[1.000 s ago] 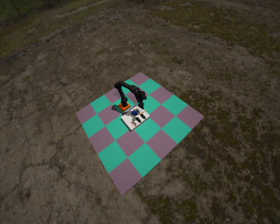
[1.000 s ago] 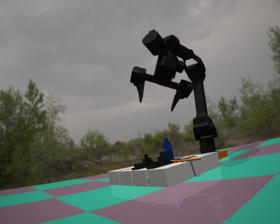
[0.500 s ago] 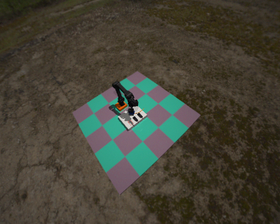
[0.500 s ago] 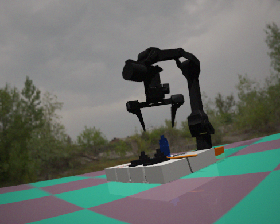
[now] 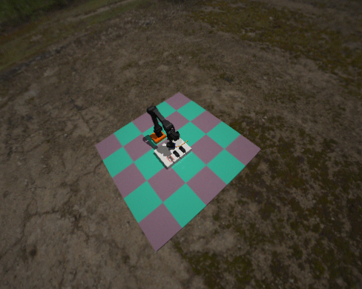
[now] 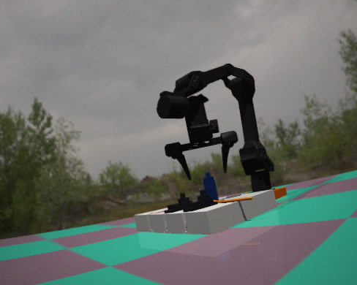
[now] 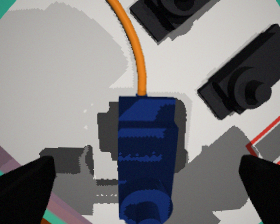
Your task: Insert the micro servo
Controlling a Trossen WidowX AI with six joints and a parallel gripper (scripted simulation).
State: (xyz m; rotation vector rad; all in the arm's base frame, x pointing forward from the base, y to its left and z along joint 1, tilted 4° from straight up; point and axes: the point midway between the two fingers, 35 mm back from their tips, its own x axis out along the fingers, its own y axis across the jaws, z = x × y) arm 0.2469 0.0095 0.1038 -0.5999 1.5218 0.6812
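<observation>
My gripper tip is 9 cm above the white deck, 3 cm to the left of it and 2 cm past it.
</observation>
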